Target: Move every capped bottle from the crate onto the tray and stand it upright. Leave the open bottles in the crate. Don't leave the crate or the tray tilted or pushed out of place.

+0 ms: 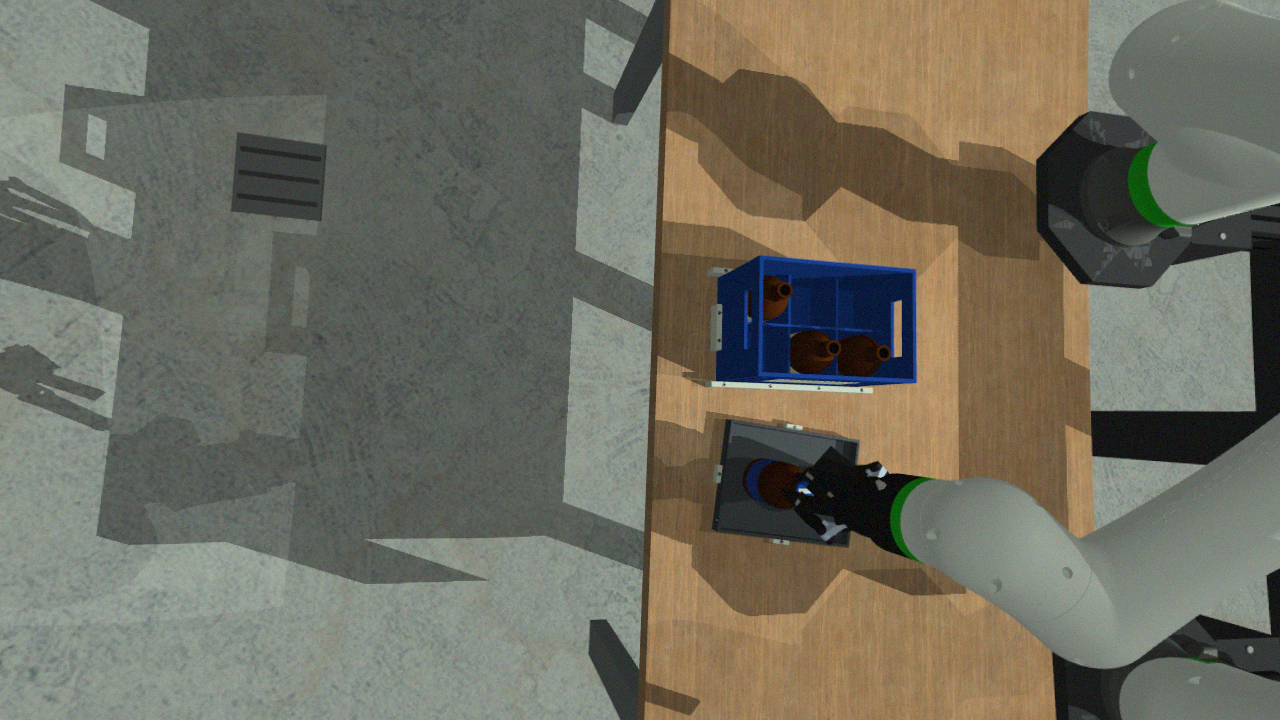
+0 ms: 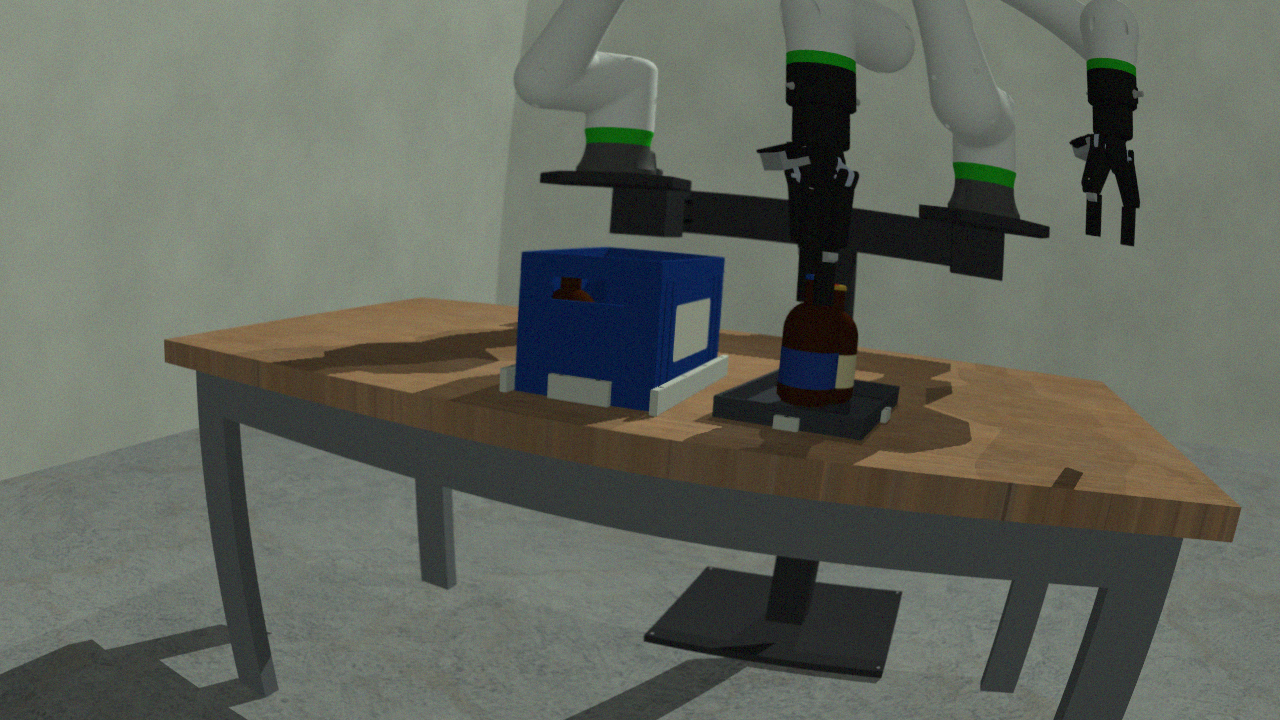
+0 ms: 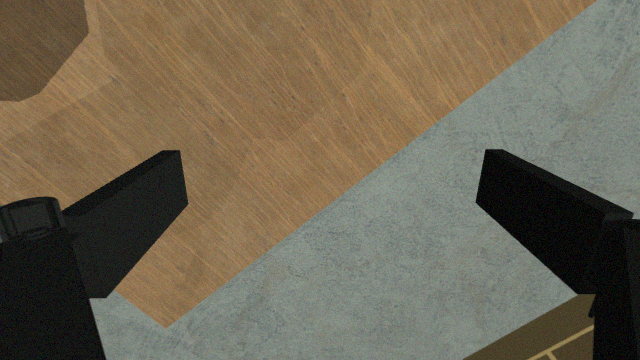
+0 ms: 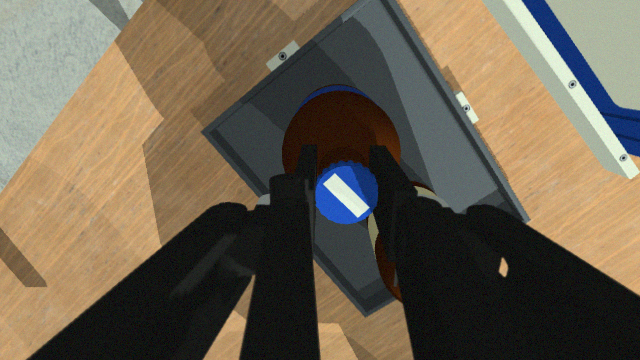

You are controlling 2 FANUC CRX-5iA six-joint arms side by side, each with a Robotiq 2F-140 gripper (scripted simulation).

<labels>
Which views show my right gripper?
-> Image 1, image 2 and image 4 only.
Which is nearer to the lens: the yellow-capped bottle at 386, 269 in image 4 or the dark tray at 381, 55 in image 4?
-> The yellow-capped bottle.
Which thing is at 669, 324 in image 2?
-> A blue crate.
</labels>
